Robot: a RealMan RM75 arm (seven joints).
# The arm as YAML. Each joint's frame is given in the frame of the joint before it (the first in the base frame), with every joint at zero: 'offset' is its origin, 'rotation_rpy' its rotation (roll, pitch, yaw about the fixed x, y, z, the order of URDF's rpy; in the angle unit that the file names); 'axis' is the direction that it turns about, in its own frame. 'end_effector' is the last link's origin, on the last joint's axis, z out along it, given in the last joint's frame.
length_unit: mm
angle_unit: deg
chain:
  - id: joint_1
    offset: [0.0, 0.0, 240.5]
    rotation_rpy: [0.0, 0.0, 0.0]
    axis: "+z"
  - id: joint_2
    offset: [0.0, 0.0, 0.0]
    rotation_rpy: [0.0, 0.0, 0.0]
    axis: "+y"
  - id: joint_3
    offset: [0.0, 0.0, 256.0]
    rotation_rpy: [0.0, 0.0, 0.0]
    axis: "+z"
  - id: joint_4
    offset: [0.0, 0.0, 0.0]
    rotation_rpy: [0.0, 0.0, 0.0]
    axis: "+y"
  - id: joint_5
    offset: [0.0, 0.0, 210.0]
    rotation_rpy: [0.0, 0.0, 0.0]
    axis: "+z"
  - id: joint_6
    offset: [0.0, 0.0, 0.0]
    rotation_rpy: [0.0, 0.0, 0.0]
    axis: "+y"
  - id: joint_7
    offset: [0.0, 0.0, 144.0]
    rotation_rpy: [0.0, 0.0, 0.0]
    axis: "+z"
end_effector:
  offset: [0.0, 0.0, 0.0]
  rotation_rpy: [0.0, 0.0, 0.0]
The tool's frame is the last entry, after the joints.
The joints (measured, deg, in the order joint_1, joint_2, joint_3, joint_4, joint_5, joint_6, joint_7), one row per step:
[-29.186, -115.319, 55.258, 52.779, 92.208, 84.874, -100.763]
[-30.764, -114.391, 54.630, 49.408, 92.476, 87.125, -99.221]
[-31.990, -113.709, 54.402, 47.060, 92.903, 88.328, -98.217]
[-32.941, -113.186, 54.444, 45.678, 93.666, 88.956, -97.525]
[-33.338, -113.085, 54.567, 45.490, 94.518, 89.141, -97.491]
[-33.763, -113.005, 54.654, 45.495, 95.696, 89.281, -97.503]
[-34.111, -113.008, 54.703, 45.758, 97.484, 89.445, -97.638]
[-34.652, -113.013, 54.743, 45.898, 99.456, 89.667, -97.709]
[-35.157, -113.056, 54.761, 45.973, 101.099, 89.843, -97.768]
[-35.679, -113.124, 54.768, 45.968, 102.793, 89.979, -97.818]
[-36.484, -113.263, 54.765, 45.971, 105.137, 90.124, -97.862]
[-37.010, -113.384, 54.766, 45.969, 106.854, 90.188, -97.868]
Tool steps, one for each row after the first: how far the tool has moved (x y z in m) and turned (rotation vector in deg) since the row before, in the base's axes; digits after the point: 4 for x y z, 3 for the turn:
[-0.0011, -0.0001, -0.0021, -2.000, -0.148, -1.344]
[-0.0003, 0.0007, -0.0019, -1.364, 0.216, -0.853]
[0.0001, 0.0010, -0.0016, -0.942, 0.818, -0.775]
[0.0004, 0.0003, -0.0016, -0.578, 0.847, -0.352]
[0.0004, 0.0005, -0.0015, -0.548, 1.173, -0.410]
[-0.0005, 0.0000, -0.0021, -0.694, 1.695, -0.355]
[0.0000, 0.0003, -0.0025, -0.820, 1.836, -0.506]
[0.0003, 0.0004, -0.0023, -0.696, 1.486, -0.427]
[0.0001, 0.0003, -0.0026, -0.715, 1.502, -0.358]
[0.0006, 0.0008, -0.0036, -0.930, 2.064, -0.580]
[0.0000, 0.0004, -0.0026, -0.634, 1.520, -0.365]

